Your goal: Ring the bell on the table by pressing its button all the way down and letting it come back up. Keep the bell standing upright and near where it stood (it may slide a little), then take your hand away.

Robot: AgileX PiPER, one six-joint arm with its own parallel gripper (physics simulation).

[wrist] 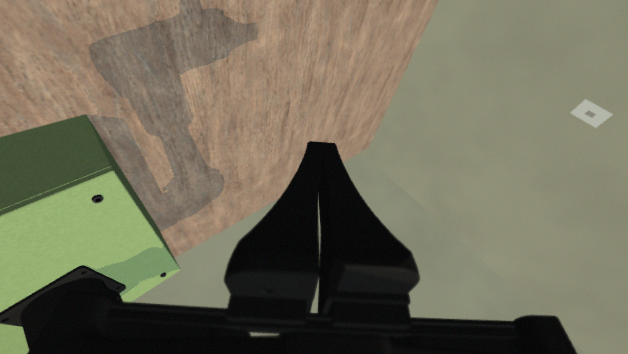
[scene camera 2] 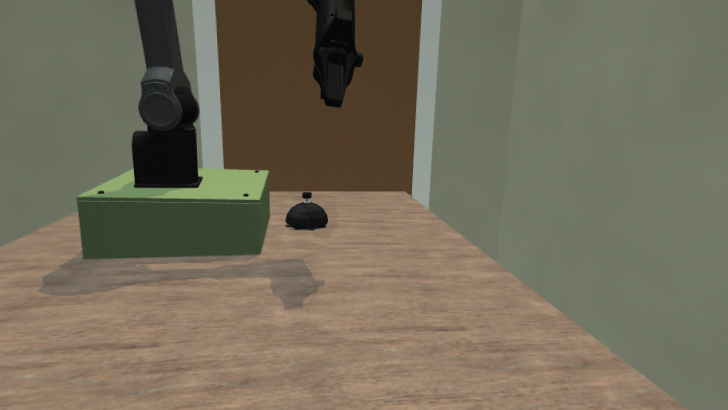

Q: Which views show my gripper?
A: The wrist view and scene camera 2: all of them.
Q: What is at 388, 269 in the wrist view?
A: My gripper.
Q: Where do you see a black domed bell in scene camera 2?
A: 306, 215
